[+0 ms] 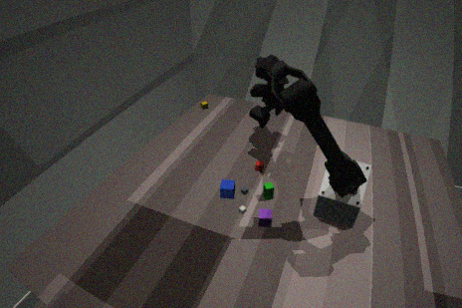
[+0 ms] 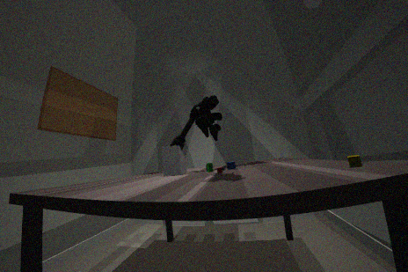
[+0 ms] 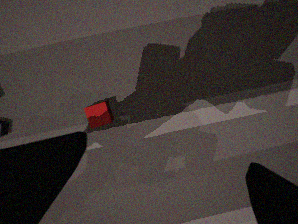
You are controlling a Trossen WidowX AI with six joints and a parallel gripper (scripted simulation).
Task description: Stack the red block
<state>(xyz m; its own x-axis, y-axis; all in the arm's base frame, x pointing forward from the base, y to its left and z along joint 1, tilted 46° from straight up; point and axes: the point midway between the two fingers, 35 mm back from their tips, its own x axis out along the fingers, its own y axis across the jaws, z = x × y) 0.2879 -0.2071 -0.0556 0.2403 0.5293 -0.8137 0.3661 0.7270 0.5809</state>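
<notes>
Right now the red block is 1 cm ahead of my gripper tip, 6 cm to the left of it and 17 cm below it. From my gripper tip the other things lie so: purple block: 8 cm behind, 31 cm to the left, 16 cm below; yellow block: 45 cm ahead, 33 cm to the right, 17 cm below; blue block: 8 cm ahead, 23 cm to the left, 16 cm below.
</notes>
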